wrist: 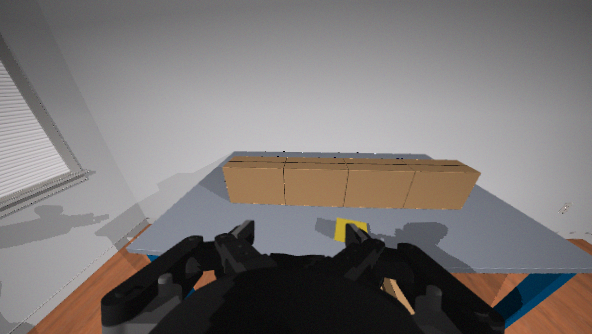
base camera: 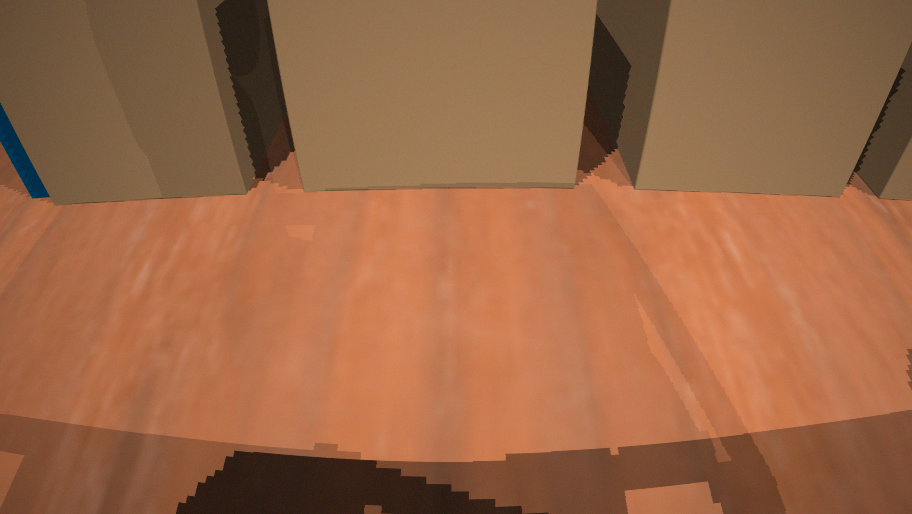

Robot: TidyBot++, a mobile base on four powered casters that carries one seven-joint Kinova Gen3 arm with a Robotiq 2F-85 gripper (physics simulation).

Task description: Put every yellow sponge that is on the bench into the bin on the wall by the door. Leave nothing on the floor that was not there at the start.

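Places are measured from the arm's base along level axes (x ahead, y left, z up), in centimetres.
Pixels of known places: gripper, fingertip midpoint: (wrist: 299, 232).
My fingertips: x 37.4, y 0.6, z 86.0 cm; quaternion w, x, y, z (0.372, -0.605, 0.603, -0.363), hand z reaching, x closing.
Note:
For each thing: its top centre in the pictures, then the offset to it from my fingertips. "pt": a spot on its surface instead. Level surfaces: height alone.
- yellow sponge at its top centre: (wrist: 351, 226) dx +29.5, dy -16.3, dz -29.8 cm
- bench at its surface level: dz -34.3 cm
- window with blinds, surface spot: (wrist: 25, 135) pt dx +73.1, dy +181.4, dz -8.9 cm
A yellow sponge (wrist: 344, 230) lies on the grey top of the bench (wrist: 280, 220), in front of a row of boxes. It shows right of centre in the wrist view, and the right finger hides part of it. My gripper (wrist: 299, 232) is open, with its fingers wide apart and nothing between them. The sponge appears beyond the right fingertip, not between the fingers. The bin by the door does not show in these views.
Several brown boxes (wrist: 315, 187) stand in a row across the bench. Boxes (base camera: 440, 95) stand under it, with a blue leg (base camera: 19, 156) (wrist: 535, 297) beside them. A grey wall (wrist: 320, 75) rises behind, and a window with blinds (wrist: 25, 135) is at left.

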